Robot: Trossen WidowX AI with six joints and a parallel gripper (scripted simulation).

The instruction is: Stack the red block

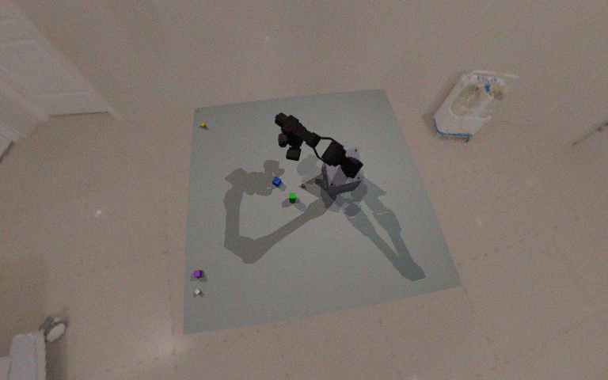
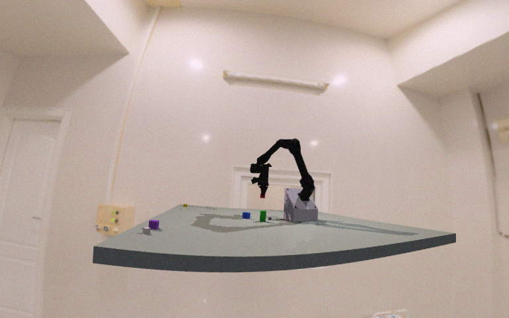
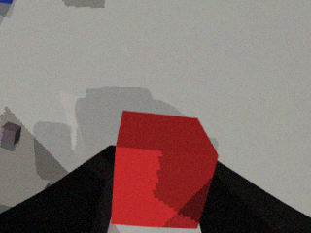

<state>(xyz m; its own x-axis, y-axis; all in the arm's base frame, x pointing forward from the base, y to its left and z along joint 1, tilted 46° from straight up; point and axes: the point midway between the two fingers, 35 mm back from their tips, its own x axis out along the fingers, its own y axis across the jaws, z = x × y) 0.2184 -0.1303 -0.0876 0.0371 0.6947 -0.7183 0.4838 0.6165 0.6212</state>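
My gripper tip is now 10 mm short of the small dark cube, 140 mm to the right of it and 130 mm above it. From my gripper tip the other things lie so: blue block: 140 mm ahead, 80 mm to the left, 120 mm below; red block: 10 mm above; yellow cube: 470 mm ahead, 440 mm to the right, 120 mm below.
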